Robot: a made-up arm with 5 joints.
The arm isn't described. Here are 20 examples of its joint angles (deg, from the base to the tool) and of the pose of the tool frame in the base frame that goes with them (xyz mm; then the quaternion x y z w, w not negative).
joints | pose
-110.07 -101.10 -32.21 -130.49 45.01 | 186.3 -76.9 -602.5 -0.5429 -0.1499 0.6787 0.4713
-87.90 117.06 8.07 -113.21 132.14 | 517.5 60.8 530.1 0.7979 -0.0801 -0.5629 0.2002
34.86 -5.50 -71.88 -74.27 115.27 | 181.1 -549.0 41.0 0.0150 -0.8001 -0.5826 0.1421
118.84 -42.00 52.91 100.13 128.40 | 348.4 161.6 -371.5 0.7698 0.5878 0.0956 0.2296
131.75 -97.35 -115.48 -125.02 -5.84 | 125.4 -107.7 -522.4 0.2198 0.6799 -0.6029 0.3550
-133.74 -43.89 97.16 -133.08 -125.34 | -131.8 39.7 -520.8 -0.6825 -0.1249 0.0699 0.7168
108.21 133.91 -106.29 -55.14 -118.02 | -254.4 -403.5 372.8 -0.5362 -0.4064 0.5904 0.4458
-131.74 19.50 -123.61 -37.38 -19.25 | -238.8 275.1 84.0 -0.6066 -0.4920 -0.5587 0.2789
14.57 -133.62 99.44 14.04 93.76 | -249.9 516.2 -409.5 0.9472 0.1536 0.0747 0.2715
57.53 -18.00 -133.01 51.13 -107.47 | 386.6 -463.1 -435.9 -0.1237 -0.2538 0.2307 0.9312
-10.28 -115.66 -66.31 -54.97 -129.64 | -278.7 302.7 -475.5 0.8963 0.1139 0.4252 0.0534
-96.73 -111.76 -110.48 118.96 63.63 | 310.5 63.8 -656.9 -0.8150 -0.4963 -0.2072 0.2157
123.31 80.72 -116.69 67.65 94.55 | 49.9 -154.4 587.0 -0.2553 0.0657 -0.2327 0.9361
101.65 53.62 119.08 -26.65 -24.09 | 87.6 -45.5 477.5 -0.7677 0.2511 -0.1976 0.5555
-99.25 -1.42 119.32 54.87 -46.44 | -701.3 143.3 63.3 0.8455 0.3580 0.1659 0.3597
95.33 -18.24 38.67 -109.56 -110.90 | 321.6 141.3 -86.0 -0.1472 0.8097 -0.3254 0.4657
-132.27 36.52 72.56 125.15 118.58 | -247.6 280.9 380.8 0.1046 -0.7258 -0.6316 0.2516
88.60 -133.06 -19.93 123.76 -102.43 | -514.2 -26.5 -776.6 0.1983 -0.1785 0.9188 0.2909
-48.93 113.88 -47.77 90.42 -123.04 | 277.6 586.6 666.1 0.6599 -0.6104 0.1805 0.3991
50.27 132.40 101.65 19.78 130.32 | -366.5 270.3 480.0 -0.6631 -0.4959 0.3981 0.3947
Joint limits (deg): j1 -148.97..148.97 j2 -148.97..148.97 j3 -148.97..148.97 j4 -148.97..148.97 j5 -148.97..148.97
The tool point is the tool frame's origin. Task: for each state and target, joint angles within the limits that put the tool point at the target. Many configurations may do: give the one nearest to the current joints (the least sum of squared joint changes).
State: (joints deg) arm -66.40 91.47 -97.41 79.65 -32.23
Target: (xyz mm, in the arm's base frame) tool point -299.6 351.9 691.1
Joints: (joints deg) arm -115.68 53.91 -95.81 80.25 -57.42
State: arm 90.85 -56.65 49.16 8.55 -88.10
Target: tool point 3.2 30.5 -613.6
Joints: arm 93.78 -98.46 80.63 -6.87 -106.14
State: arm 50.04 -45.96 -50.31 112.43 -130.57
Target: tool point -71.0 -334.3 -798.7
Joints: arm 40.89 -78.49 -64.28 101.25 -115.40
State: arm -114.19 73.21 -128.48 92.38 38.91
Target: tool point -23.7 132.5 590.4
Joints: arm -112.30 69.52 -116.31 68.44 74.51
